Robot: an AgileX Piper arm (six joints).
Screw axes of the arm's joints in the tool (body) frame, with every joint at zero. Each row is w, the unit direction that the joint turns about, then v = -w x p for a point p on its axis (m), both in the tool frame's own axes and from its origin. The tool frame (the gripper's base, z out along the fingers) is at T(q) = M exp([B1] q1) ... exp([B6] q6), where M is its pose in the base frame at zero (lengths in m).
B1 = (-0.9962, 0, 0.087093, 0.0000, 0.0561, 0.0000)
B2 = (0, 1, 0, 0.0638, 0.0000, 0.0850)
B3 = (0, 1, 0, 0.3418, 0.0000, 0.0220)
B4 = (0, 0, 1, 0.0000, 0.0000, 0.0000)
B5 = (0, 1, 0, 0.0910, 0.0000, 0.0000)
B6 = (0, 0, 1, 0.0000, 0.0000, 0.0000)
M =
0.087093 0 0.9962 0.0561
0 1 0 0.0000
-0.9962 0 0.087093 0.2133
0 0 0 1
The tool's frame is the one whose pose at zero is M.
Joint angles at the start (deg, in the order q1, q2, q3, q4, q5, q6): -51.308 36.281 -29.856 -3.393 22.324 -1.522
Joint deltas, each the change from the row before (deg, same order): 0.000 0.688 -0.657 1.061 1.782 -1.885; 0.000 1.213 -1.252 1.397 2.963 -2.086; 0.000 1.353 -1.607 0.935 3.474 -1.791; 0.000 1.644 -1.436 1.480 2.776 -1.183; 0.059 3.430 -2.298 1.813 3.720 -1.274; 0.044 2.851 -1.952 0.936 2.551 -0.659; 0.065 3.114 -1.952 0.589 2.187 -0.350; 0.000 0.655 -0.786 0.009 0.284 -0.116; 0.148 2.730 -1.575 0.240 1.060 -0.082
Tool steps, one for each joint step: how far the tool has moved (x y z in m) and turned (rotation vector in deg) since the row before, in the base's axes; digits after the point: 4 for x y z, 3 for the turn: 0.0012 -0.0006 -0.0003 1.033 1.666 0.670; 0.0020 -0.0012 0.0003 2.011 2.205 0.828; 0.0019 -0.0013 0.0013 2.133 2.498 0.849; 0.0032 -0.0020 0.0006 2.629 1.478 0.651; 0.0071 -0.0056 -0.0002 4.260 2.389 0.921; 0.0060 -0.0054 0.0004 2.945 1.791 0.597; 0.0066 -0.0066 -0.0003 2.809 1.811 0.441; 0.0017 -0.0020 0.0021 0.070 0.145 0.107; 0.0064 -0.0066 -0.0007 1.837 1.237 0.278
